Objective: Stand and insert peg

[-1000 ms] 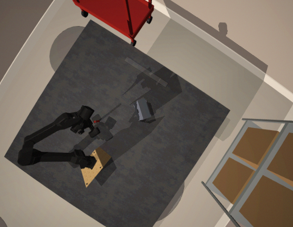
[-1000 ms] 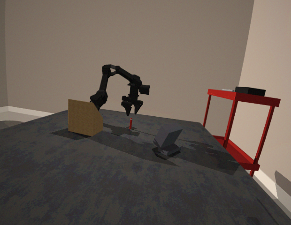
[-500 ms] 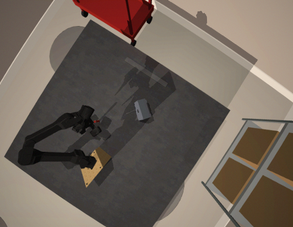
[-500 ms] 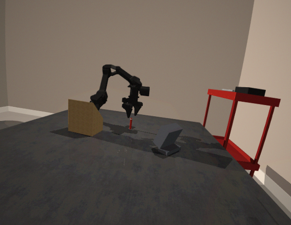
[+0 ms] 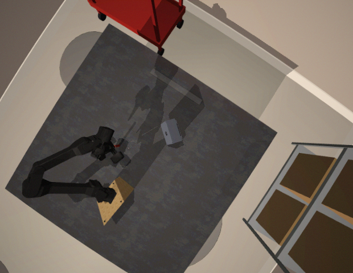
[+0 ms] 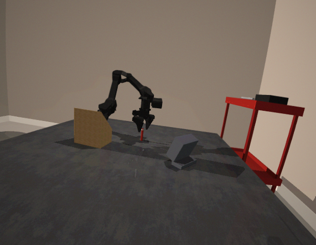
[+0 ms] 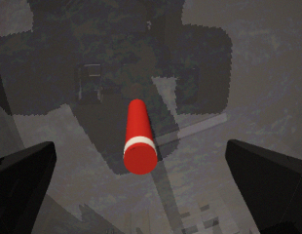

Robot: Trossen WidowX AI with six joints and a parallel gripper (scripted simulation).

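The red peg lies 10 mm below my gripper tip. From my gripper tip the other things lie so: grey sloped panel (230 mm ahead, 250 mm to the right, 10 mm above).
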